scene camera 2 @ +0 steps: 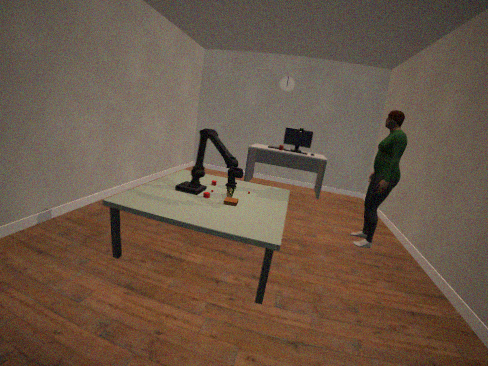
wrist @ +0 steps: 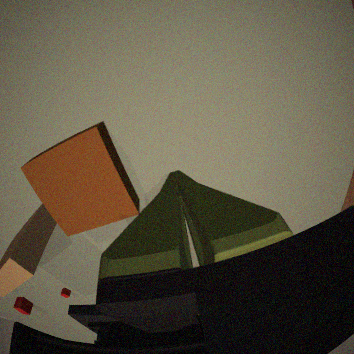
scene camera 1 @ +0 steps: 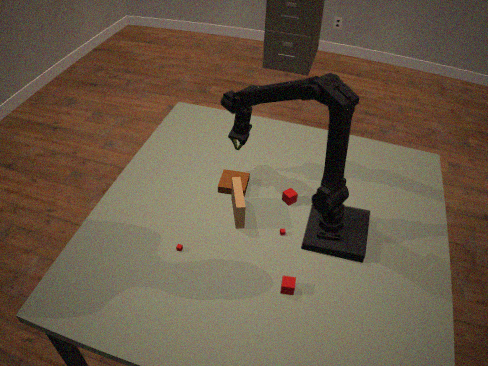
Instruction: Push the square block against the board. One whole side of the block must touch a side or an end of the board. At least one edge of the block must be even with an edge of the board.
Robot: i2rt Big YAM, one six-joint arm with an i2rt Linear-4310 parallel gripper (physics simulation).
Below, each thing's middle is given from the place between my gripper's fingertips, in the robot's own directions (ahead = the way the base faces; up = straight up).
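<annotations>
Square block (wrist: pixel 81 181): 8 cm below my hand, 10 cm to the left, 1 cm behind. Tan board (wrist: pixel 30 241): 4 cm below my hand, 24 cm to the left, 6 cm behind.
</annotations>
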